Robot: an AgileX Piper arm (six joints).
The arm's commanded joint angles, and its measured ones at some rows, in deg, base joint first. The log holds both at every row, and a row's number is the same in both.
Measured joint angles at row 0: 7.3 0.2 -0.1 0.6 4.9 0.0
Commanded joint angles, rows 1 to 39: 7.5 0.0 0.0 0.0 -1.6 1.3; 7.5 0.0 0.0 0.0 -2.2 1.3; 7.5 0.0 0.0 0.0 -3.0 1.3; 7.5 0.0 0.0 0.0 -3.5 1.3; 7.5 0.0 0.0 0.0 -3.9 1.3; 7.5 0.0 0.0 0.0 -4.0 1.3; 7.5 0.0 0.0 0.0 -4.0 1.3; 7.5 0.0 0.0 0.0 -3.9 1.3; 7.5 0.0 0.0 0.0 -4.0 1.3; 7.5 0.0 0.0 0.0 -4.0 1.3; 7.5 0.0 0.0 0.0 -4.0 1.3; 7.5 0.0 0.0 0.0 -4.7 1.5; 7.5 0.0 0.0 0.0 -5.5 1.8; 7.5 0.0 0.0 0.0 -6.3 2.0; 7.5 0.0 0.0 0.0 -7.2 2.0; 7.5 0.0 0.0 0.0 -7.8 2.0; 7.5 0.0 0.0 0.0 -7.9 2.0; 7.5 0.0 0.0 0.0 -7.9 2.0; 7.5 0.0 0.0 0.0 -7.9 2.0; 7.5 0.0 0.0 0.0 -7.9 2.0; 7.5 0.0 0.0 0.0 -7.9 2.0; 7.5 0.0 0.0 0.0 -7.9 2.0; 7.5 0.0 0.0 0.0 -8.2 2.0; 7.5 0.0 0.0 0.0 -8.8 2.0; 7.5 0.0 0.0 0.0 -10.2 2.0; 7.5 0.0 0.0 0.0 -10.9 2.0; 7.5 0.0 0.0 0.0 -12.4 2.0; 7.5 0.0 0.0 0.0 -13.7 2.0; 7.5 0.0 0.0 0.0 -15.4 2.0; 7.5 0.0 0.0 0.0 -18.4 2.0; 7.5 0.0 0.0 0.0 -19.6 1.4; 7.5 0.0 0.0 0.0 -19.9 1.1; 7.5 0.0 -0.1 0.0 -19.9 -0.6; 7.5 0.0 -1.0 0.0 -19.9 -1.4; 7.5 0.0 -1.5 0.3 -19.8 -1.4; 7.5 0.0 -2.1 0.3 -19.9 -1.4; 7.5 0.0 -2.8 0.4 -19.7 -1.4; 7.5 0.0 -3.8 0.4 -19.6 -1.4; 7.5 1.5 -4.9 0.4 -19.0 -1.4
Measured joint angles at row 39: 7.3 0.2 -1.9 0.0 -19.0 -0.6
